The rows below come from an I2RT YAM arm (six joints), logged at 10 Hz.
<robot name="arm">
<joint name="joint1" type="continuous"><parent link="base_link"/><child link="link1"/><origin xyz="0.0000 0.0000 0.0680"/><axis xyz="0 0 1"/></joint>
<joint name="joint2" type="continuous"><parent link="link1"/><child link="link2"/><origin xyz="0.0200 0.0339 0.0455"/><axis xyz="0 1 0"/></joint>
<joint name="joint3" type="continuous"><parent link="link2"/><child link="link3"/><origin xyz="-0.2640 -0.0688 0.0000"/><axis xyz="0 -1 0"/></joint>
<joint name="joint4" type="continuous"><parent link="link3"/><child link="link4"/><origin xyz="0.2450 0.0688 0.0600"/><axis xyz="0 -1 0"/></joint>
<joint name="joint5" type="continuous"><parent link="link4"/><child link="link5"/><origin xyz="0.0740 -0.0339 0.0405"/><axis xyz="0 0 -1"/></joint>
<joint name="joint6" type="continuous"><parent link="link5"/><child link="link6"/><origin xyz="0.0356 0.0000 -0.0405"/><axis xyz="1 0 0"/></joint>
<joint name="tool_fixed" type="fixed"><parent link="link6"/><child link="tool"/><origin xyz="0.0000 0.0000 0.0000" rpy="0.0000 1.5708 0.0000"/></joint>
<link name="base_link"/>
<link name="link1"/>
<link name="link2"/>
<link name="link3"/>
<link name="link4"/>
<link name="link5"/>
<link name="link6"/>
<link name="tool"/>
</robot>
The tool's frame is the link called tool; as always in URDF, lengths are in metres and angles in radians. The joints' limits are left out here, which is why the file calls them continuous.
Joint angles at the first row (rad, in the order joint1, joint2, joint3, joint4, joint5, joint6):
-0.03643 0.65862 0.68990 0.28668 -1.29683 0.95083
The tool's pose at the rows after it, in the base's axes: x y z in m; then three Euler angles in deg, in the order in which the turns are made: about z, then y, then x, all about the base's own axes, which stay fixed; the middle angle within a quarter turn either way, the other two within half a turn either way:
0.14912, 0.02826, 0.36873, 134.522, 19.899, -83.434
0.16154, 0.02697, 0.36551, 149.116, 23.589, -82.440
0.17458, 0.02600, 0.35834, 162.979, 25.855, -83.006
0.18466, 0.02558, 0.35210, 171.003, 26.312, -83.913
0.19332, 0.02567, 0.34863, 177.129, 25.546, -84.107
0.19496, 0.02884, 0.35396, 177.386, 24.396, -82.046
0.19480, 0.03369, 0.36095, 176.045, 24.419, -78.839
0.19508, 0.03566, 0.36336, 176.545, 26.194, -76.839
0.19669, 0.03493, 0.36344, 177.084, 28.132, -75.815
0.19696, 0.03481, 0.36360, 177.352, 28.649, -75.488
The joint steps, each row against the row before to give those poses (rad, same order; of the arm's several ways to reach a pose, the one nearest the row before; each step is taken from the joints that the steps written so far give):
-0.00001 0.05723 0.00001 0.07706 0.05645 0.18617
-0.00001 0.04348 0.00000 0.02326 0.06599 0.24224
0.00001 0.04770 -0.00038 -0.00418 0.03472 0.18995
0.00003 0.04157 -0.00002 0.00380 0.00384 0.09879
0.00114 0.04194 0.00001 0.04235 -0.01259 0.10571
0.01713 0.01758 0.00000 0.09728 0.00684 0.09039
0.02862 0.00952 0.00000 0.09688 0.04655 0.07399
0.01491 -0.00037 0.00001 0.01981 0.05534 0.03852
-0.00042 0.00226 -0.00002 0.00042 0.03697 0.01606
0.00040 0.00001 -0.00001 0.00040 0.01069 0.00763

